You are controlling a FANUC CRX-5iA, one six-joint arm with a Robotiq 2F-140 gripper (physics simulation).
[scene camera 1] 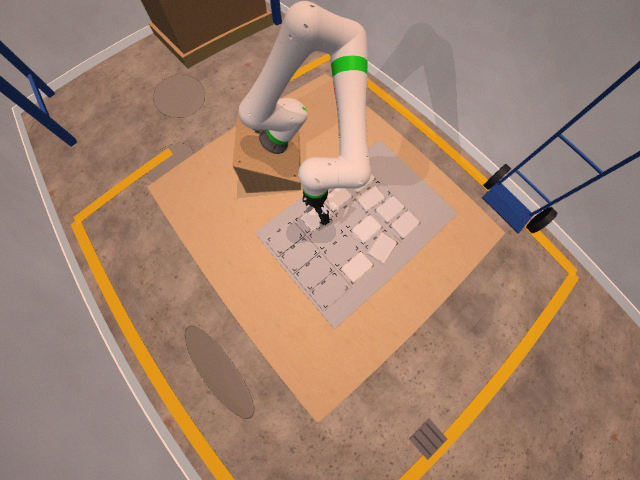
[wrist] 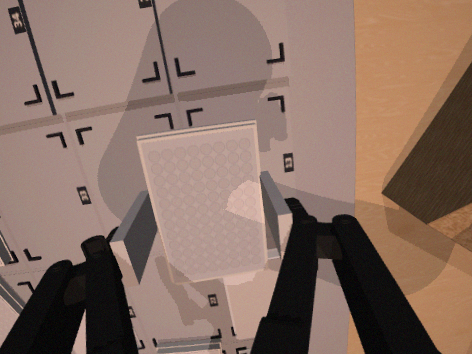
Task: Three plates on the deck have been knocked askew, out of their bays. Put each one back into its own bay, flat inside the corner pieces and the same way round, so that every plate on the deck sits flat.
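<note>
The gripper is shut on a pale plate with a grid of round wells, one finger at each long side. In the wrist view the plate appears raised above the grey deck, over the bay labelled 13 and across its left boundary. Its far edge runs roughly parallel to the bay line. The plate hides part of that bay. In the scene view another white plate lies turned compared with its neighbours. Which other plate is askew I cannot tell.
More white plates lie on the deck. A pale plate shows just below the held one in the wrist view. The robot's wooden pedestal stands beside the deck. A blue hand truck stands at the right.
</note>
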